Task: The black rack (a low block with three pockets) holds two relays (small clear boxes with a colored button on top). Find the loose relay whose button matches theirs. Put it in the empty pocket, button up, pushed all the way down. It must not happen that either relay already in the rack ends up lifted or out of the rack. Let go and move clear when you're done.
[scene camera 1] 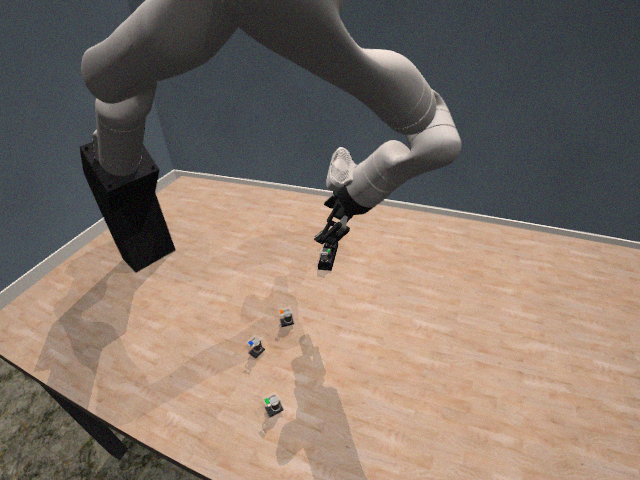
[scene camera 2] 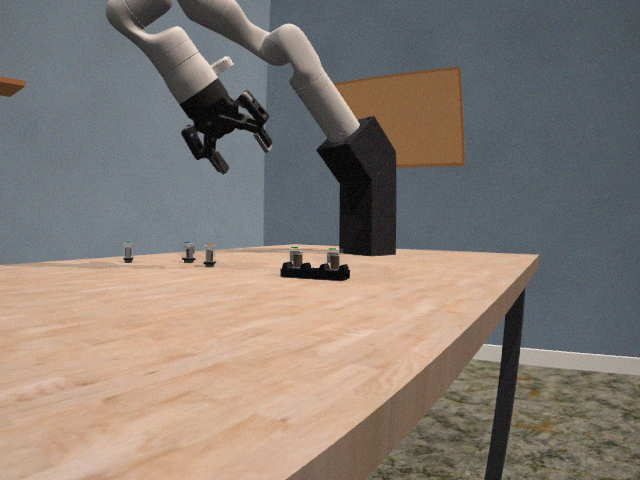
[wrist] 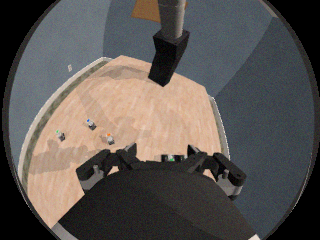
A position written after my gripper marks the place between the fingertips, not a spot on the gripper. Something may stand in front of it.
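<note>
Black rack (scene camera 2: 306, 272) in sight. My gripper (scene camera 2: 247, 160) too, also in scene camera 1 (scene camera 1: 323, 222) and the wrist view (wrist: 161, 149).
</note>
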